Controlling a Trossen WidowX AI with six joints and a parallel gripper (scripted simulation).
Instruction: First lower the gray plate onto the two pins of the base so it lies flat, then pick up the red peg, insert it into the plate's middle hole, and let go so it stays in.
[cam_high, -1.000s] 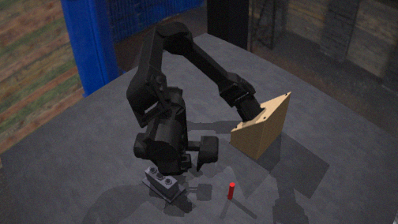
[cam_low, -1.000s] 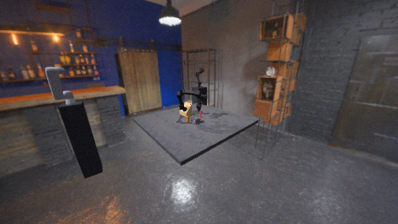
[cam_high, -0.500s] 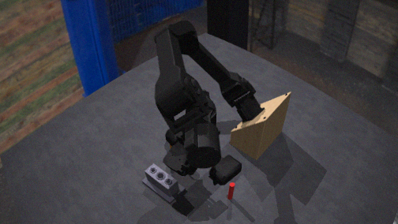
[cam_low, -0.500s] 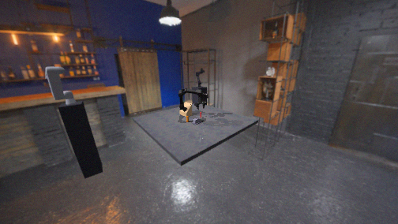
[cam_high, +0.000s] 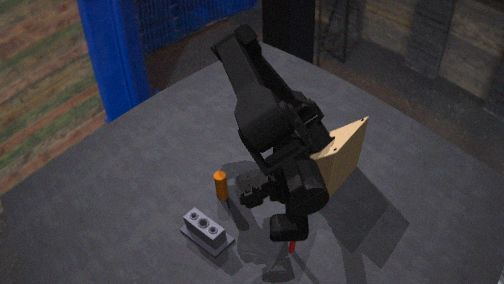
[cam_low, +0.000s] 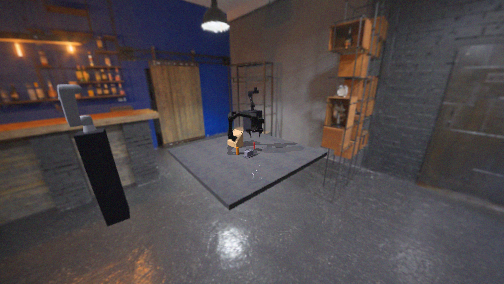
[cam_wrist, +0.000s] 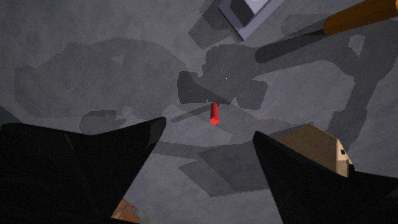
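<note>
My gripper tip is now 2 cm past the red peg, 1 cm to the right of it and 11 cm above it. From my gripper tip the other things lie so: orange cylinder: 1 cm behind, 23 cm to the right, 11 cm below; then plate: 10 cm ahead, 16 cm to the right, 10 cm below.
</note>
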